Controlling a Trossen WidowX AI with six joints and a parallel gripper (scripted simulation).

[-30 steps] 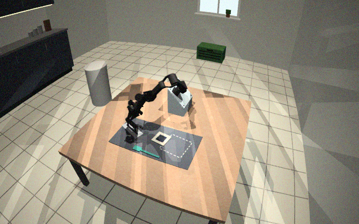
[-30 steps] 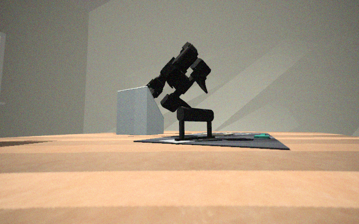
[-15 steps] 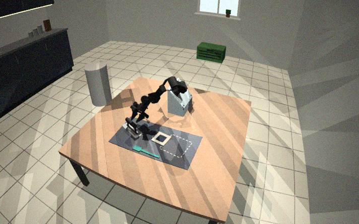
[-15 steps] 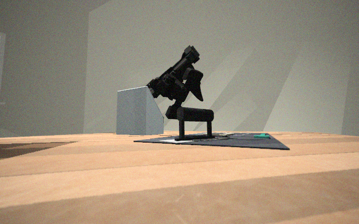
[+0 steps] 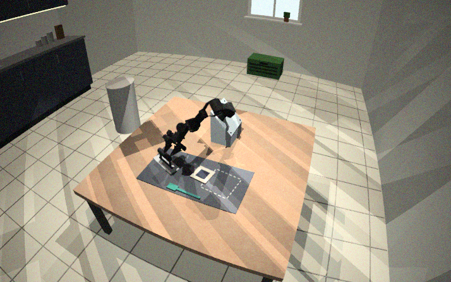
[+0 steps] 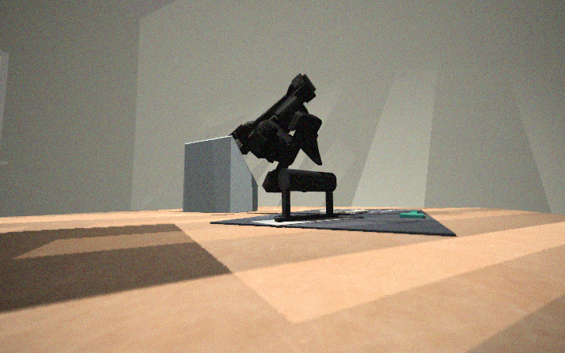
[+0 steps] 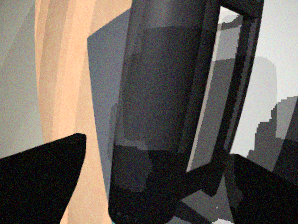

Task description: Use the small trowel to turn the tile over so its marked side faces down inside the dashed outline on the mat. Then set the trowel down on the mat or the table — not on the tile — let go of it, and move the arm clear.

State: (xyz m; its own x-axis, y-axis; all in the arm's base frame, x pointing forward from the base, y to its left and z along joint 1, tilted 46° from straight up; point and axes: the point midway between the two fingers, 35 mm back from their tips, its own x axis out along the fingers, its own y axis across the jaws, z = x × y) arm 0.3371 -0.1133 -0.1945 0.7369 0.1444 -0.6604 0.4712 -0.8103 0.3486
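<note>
Now: gripper tip 50 mm short of the dark mat, 200 mm to the right of it and 100 mm above it. From my gripper tip the other things lie so: tile (20 mm ahead, 240 mm to the left, 70 mm below); teal trowel (180 mm ahead, 160 mm to the left, 70 mm below).
</note>
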